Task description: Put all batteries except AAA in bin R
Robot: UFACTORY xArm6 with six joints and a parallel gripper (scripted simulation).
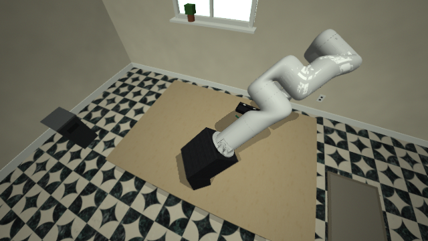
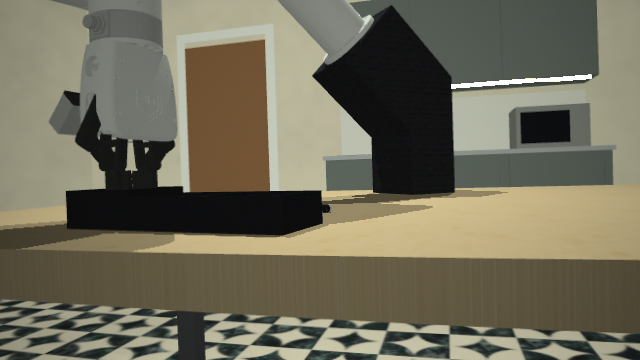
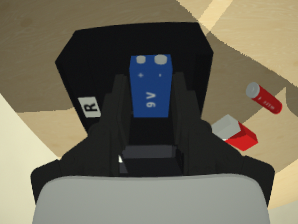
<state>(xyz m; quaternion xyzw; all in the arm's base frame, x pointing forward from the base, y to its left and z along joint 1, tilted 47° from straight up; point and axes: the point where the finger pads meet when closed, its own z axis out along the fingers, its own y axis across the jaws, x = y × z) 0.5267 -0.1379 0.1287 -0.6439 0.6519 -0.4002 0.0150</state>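
My hand is 10 mm to the left of the blue block battery and 20 mm above it. From my hand the other things lie so: red battery: 100 mm behind, 50 mm to the left, 30 mm below; black bin: 20 mm ahead, 80 mm to the left, 20 mm below; red thing: 70 mm behind, 90 mm to the left, 30 mm below.
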